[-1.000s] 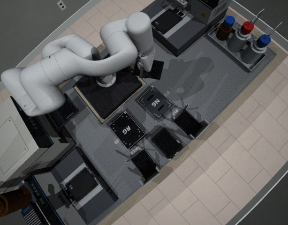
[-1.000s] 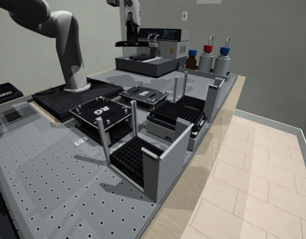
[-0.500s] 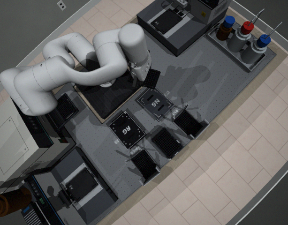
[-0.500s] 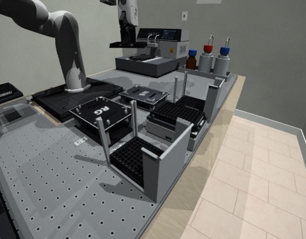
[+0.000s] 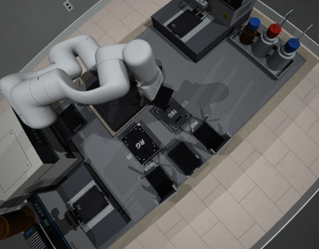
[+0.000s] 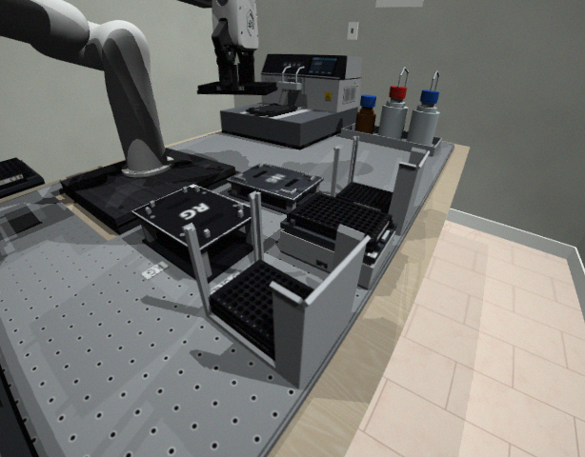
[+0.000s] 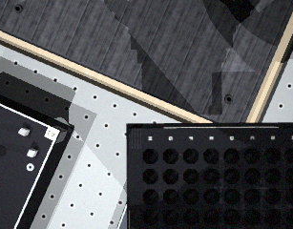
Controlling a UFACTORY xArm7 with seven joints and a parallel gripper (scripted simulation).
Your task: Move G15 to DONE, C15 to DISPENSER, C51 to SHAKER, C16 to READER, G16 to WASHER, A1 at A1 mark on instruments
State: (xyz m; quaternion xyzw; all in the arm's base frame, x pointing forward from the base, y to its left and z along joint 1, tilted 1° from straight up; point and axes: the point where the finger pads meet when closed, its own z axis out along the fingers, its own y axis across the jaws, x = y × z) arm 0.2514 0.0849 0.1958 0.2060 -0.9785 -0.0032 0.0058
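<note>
The RG nest lies 190 mm to the right of my hand, 170 mm below it and 80 mm ahead of it. Round my hand: RG deck label 280 mm to the right, 220 mm below, 80 mm ahead; then N6 nest 190 mm below, 70 mm ahead, 20 mm to the left.
</note>
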